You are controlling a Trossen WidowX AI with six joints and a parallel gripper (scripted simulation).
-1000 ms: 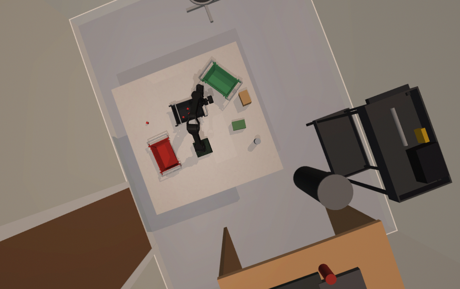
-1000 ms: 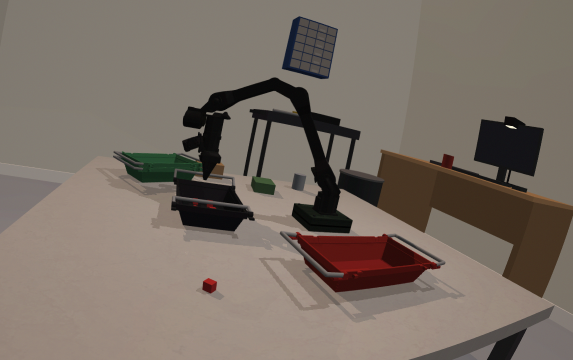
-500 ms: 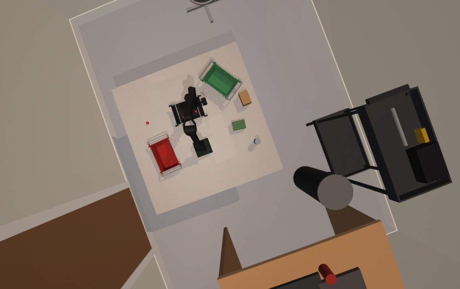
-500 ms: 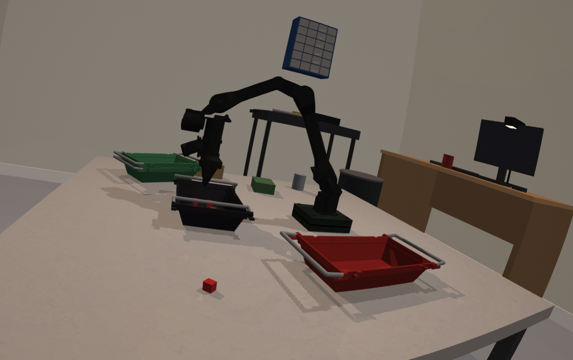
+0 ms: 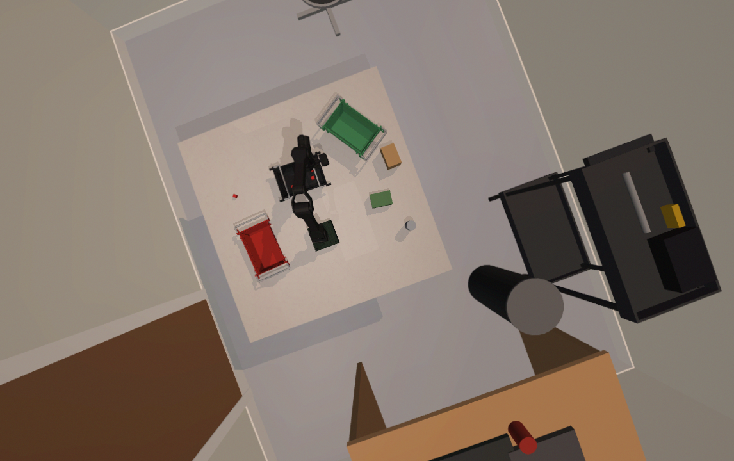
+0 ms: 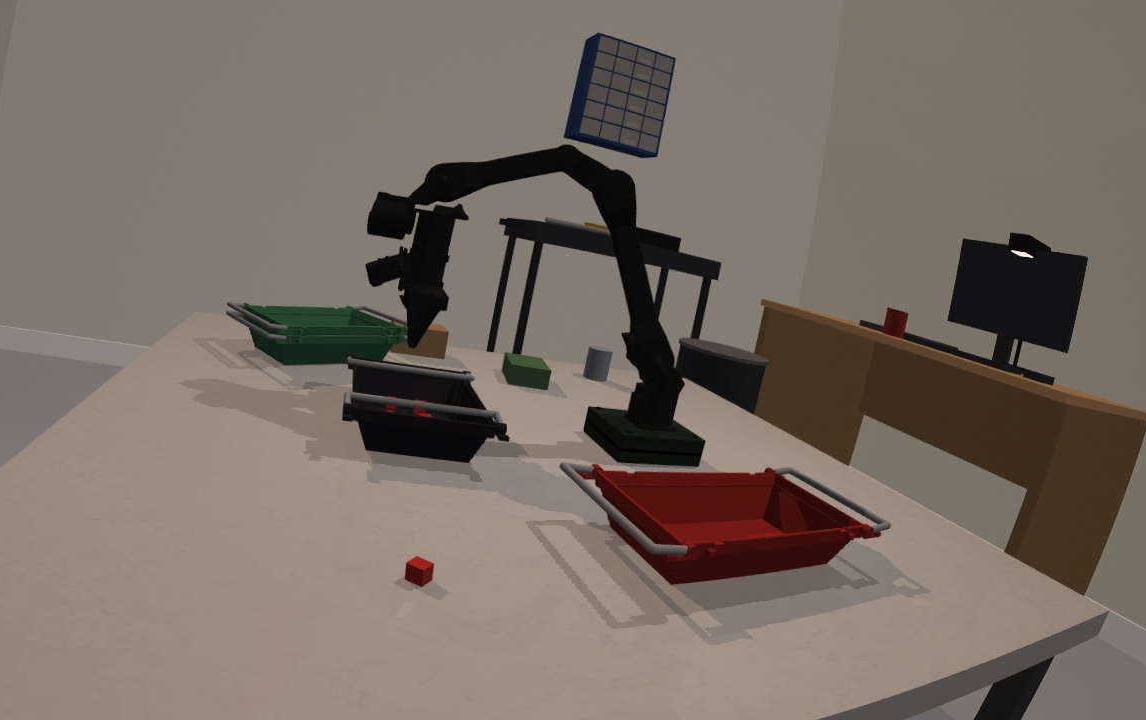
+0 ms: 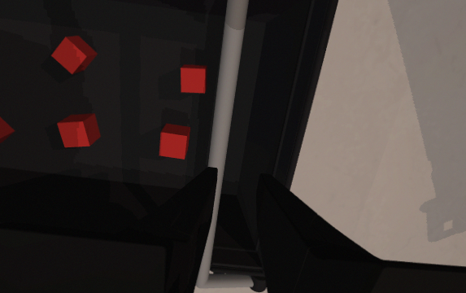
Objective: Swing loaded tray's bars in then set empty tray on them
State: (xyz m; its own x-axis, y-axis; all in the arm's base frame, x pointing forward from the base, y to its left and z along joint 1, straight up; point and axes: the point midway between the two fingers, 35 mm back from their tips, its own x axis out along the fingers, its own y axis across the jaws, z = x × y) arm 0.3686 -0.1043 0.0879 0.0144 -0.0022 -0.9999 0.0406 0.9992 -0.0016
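Right now the red tray is 450 mm to the left of my gripper tip, 300 mm behind it and 50 mm below it. Round my gripper tip: tan box: 430 mm to the right, 80 mm behind, 70 mm below; green box: 290 mm to the right, 290 mm behind, 80 mm below; grey cylinder: 490 mm behind, 400 mm to the right, 60 mm below.
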